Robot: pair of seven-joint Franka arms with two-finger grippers.
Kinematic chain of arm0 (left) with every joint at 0, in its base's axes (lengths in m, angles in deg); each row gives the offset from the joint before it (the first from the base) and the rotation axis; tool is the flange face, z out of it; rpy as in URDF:
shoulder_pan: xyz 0 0 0.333 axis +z
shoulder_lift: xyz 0 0 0 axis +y
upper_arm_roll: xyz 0 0 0.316 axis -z
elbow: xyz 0.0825 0 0 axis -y
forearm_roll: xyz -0.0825 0 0.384 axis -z
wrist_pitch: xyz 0 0 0 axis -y
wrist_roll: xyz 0.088 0 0 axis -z
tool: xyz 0 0 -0.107 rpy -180 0 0
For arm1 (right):
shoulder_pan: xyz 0 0 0.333 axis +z
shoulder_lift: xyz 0 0 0 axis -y
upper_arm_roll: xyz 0 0 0.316 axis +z
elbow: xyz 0.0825 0 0 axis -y
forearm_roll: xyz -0.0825 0 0.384 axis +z
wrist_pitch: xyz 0 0 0 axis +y
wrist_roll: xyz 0.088 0 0 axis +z
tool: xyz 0 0 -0.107 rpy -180 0 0
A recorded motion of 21 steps. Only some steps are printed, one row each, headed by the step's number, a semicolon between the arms.
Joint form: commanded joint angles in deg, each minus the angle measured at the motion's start. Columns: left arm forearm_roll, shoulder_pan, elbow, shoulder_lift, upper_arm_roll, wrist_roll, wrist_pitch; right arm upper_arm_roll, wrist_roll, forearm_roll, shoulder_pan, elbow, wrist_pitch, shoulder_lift.
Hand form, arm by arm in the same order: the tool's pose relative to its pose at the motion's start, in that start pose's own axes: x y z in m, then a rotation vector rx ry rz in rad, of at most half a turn. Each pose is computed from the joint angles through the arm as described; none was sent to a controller.
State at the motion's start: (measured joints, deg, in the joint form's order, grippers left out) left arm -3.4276 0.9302 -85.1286 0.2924 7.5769 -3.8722 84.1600; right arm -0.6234 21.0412 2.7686 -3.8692 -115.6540 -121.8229 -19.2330
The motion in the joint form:
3: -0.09 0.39 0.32 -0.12 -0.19 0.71 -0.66; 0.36 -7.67 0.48 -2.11 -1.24 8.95 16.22
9: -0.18 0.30 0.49 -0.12 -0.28 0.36 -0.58; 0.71 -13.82 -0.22 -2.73 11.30 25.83 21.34
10: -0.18 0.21 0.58 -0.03 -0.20 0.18 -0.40; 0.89 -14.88 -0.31 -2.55 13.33 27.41 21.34
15: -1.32 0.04 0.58 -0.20 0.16 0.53 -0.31; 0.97 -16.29 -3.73 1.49 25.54 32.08 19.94
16: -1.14 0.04 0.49 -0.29 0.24 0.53 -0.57; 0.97 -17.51 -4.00 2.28 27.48 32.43 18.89
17: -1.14 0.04 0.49 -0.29 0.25 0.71 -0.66; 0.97 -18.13 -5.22 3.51 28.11 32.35 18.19
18: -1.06 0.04 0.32 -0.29 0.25 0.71 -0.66; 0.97 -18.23 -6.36 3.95 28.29 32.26 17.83
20: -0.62 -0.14 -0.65 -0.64 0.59 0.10 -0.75; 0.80 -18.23 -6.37 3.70 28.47 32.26 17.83
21: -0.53 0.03 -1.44 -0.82 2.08 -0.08 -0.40; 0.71 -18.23 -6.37 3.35 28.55 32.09 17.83
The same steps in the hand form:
3: -0.0017 -0.0059 -0.0024 0.0018 -0.0044 0.0017; -0.0577 -0.0095 -0.1307 -0.0100 0.1080 0.1555
9: -0.0016 -0.0062 -0.0038 0.0031 0.0001 -0.0048; -0.0911 -0.0245 -0.2533 -0.0152 0.1197 0.2498
10: -0.0008 -0.0046 -0.0041 0.0028 0.0034 -0.0050; -0.0922 -0.0290 -0.2675 -0.0185 0.1267 0.2605
15: -0.0018 -0.0019 -0.0062 0.0227 0.0097 0.0080; -0.0881 -0.0659 -0.3467 -0.1067 0.2157 0.2123
16: -0.0028 -0.0008 -0.0059 0.0201 0.0051 0.0097; -0.0820 -0.0718 -0.3528 -0.1120 0.2249 0.2202
17: -0.0030 -0.0007 -0.0058 0.0202 0.0035 0.0130; -0.0753 -0.0798 -0.3518 -0.1338 0.2217 0.2122
18: -0.0030 -0.0005 -0.0044 0.0191 0.0005 0.0133; -0.0723 -0.0812 -0.3504 -0.1537 0.2171 0.2086
20: -0.0053 0.0057 0.0000 0.0135 -0.0117 0.0133; -0.0737 -0.0774 -0.3520 -0.1537 0.2203 0.2160
21: -0.0066 0.0187 0.0034 0.0136 -0.0147 0.0339; -0.0748 -0.0733 -0.3532 -0.1537 0.2247 0.2234

